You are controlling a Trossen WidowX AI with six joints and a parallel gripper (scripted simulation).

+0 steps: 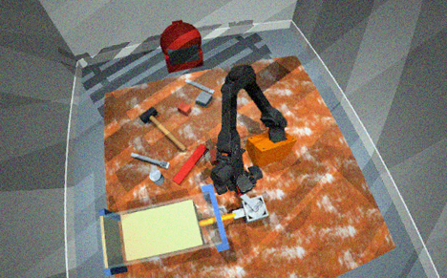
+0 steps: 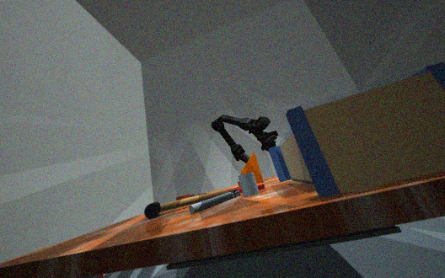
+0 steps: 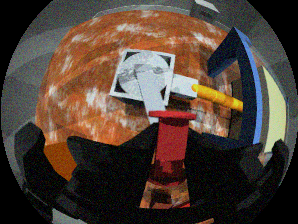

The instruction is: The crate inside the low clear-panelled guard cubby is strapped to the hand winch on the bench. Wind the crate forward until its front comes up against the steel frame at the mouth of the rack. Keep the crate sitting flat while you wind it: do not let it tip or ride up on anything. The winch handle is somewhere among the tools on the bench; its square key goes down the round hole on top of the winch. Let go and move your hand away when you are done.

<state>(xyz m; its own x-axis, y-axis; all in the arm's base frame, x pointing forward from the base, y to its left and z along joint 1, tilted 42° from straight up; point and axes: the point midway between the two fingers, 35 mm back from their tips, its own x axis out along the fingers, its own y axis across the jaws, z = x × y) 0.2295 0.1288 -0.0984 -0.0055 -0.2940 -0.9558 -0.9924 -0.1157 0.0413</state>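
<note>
Right now my gripper tip is 11 cm short of the blue steel frame, 7 cm to the right of it and 3 cm above it. Round my gripper tip: red-knobbed winch handle (2 cm behind, 2 cm to the left, 3 cm below); red knob (2 cm to the right); winch (6 cm behind, 6 cm to the left, 10 cm below).
</note>
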